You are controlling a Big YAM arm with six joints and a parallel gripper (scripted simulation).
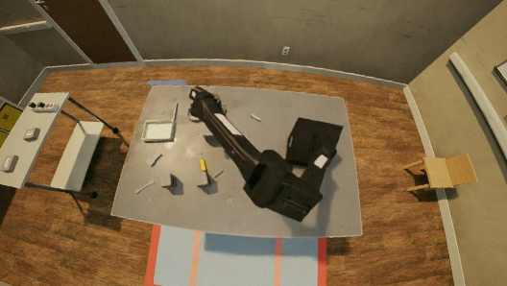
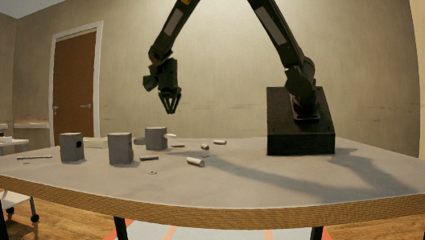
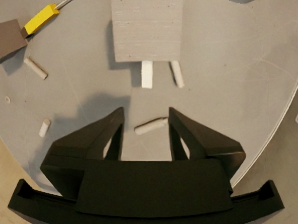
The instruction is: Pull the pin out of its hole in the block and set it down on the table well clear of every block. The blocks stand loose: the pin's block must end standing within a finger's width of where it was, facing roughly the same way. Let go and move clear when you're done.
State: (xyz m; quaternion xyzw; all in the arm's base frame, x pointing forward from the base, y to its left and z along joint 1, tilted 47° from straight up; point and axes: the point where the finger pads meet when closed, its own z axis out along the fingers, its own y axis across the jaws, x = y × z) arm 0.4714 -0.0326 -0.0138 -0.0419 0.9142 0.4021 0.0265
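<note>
Right now my hand is 9 cm above the white pin and 2 cm short of it. Round my hand: white tray 39 cm ahead, 13 cm below, 2 cm to the left.
</note>
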